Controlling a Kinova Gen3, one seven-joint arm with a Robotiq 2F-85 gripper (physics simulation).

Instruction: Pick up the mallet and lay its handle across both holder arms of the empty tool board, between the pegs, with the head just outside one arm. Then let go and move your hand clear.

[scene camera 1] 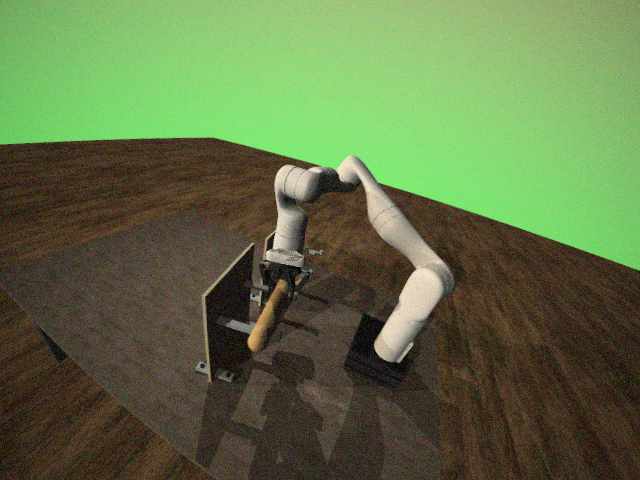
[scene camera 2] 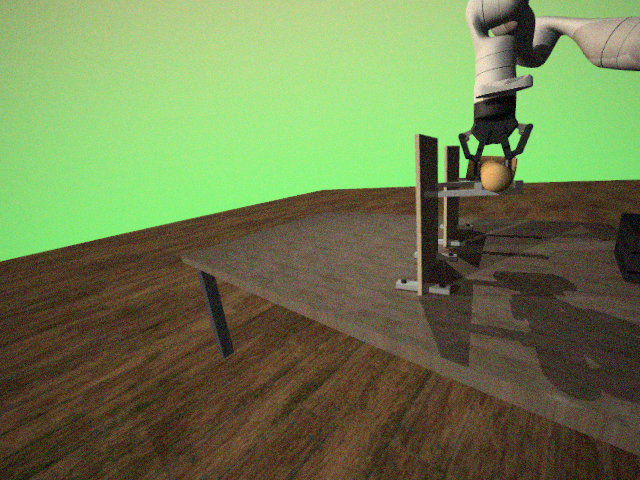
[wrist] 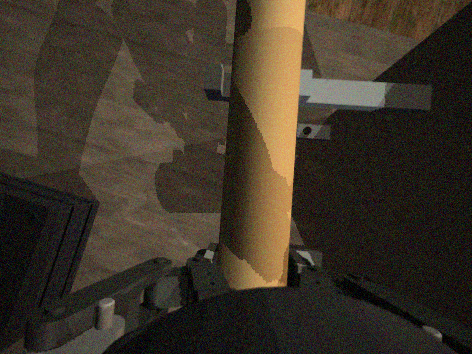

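Where they show: gripper, fingertip midpoint: [scene camera 1: 280,297] [wrist: 250,260]; arm's base at its link origin: [scene camera 1: 387,349].
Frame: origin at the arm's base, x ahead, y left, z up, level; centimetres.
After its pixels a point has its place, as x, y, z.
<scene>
The mallet's tan handle [scene camera 1: 267,319] @(31.2, 23.4, 16.1) [scene camera 2: 496,175] @(30.1, 30.2, 14.6) [wrist: 262,150] @(32.6, 18.5, 16.1) is roughly level and crosses the near holder arm [scene camera 1: 238,326] @(37.5, 25.7, 11.7) [scene camera 2: 460,193] @(36.6, 25.8, 11.2) [wrist: 350,93] @(37.7, 25.1, 11.7) of the tool board [scene camera 1: 227,310] @(44.2, 21.8, 9.9) [scene camera 2: 427,217] @(43.8, 23.7, 5.8) [wrist: 400,200] @(44.8, 19.0, 9.1). In the wrist view it lies between that arm's raised pegs; whether it touches the arm is unclear. The far holder arm [scene camera 1: 258,286] @(42.4, 10.5, 11.7) is partly hidden by my hand. My gripper [scene camera 1: 285,284] [scene camera 2: 493,163] [wrist: 250,260] @(34.3, 11.6, 12.4) is shut on the handle from above. The mallet head [scene camera 2: 514,164] @(31.0, 5.4, 14.7) shows partly behind the fingers; its gap to the far arm is hidden.
A second upright board [scene camera 1: 269,240] @(48.3, -3.1, 19.5) [scene camera 2: 451,201] @(49.3, -9.8, 3.5) stands behind the first, with holder parts [scene camera 1: 314,252] @(38.2, -23.1, 9.6) sticking out. The black robot base [scene camera 1: 364,343] @(7.5, 2.2, 0.4) [scene camera 2: 628,248] @(10.9, 4.8, -3.0) [wrist: 40,240] @(10.8, 2.7, 0.4) stands on the table [scene camera 1: 129,289] @(92.4, 21.3, -9.2) [scene camera 2: 310,258] @(81.4, 25.4, -9.2), on the boards' holder side.
</scene>
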